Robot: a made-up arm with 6 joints.
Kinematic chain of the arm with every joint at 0, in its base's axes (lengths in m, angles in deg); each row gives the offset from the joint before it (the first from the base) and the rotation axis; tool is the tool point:
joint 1: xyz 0 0 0.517 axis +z
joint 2: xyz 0 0 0 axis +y
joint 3: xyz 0 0 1.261 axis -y
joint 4: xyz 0 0 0 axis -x
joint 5: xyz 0.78 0 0 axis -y
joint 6: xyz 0 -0.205 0 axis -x
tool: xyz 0 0 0
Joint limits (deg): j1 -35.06..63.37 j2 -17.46..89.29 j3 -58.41..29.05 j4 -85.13..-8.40 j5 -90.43..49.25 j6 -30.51..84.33
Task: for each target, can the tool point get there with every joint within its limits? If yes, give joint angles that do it. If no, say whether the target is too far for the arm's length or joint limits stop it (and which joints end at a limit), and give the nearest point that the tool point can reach.
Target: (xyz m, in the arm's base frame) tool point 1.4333 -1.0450 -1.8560
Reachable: no: too far | nearest point 1.1606 -0.8357 -0.2557 | short by 1.637 m
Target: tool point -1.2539 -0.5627 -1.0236
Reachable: no: joint limits stop it (at a limit: joint 1, joint 2, joint 4) | nearest point 0.4148 -0.5389 0.0479 | short by 1.983 m
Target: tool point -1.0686 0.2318 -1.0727
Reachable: no: joint limits stop it (at a limit: joint 1, joint 2, joint 4) | nearest point 0.3312 0.6216 -0.0506 | short by 1.777 m
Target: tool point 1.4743 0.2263 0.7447
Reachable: yes | joints 14.60 49.44 10.99 -41.89 -49.88 15.05
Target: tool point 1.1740 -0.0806 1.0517
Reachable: yes | joints 0.03 28.87 -2.79 -66.66 -40.15 7.05
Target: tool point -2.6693 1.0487 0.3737
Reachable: no: too far | nearest point 0.2363 0.4324 0.2885 | short by 2.971 m
